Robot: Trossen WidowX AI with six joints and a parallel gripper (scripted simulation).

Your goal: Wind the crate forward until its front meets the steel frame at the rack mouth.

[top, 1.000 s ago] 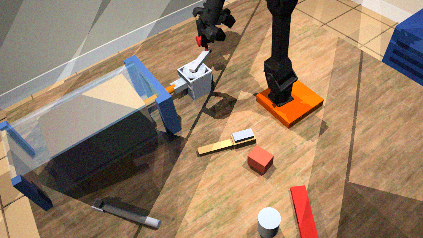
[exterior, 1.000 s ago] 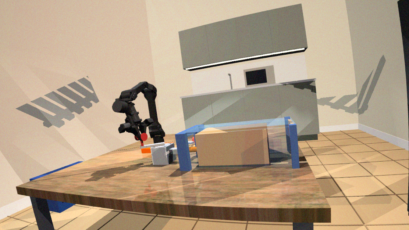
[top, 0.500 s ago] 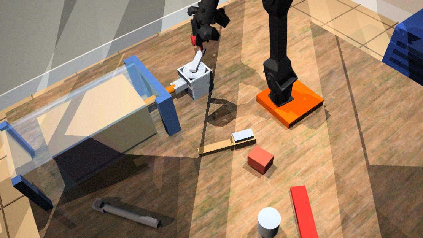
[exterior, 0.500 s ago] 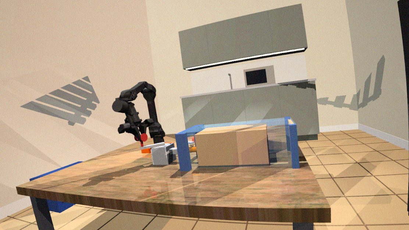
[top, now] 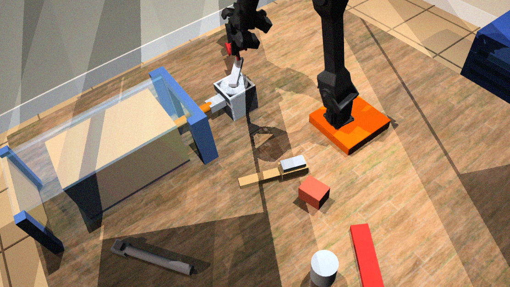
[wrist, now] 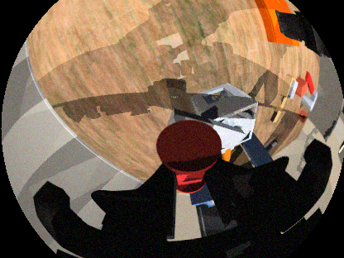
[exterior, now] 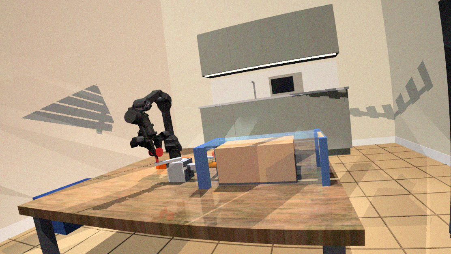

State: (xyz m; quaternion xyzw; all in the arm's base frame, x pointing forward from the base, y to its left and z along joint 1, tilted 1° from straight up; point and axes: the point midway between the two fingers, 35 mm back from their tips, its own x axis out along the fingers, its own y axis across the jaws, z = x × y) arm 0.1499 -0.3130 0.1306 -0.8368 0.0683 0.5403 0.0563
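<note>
Right now the winch handle is 1 cm ahead of my gripper tip, 3 cm to the left of it and 3 cm below it. From my gripper tip the other things lie so: red knob 1 cm behind; then wooden brush 7 cm ahead, 37 cm to the left, 11 cm below; then grey winch 3 cm ahead, 7 cm to the left, 10 cm below.
</note>
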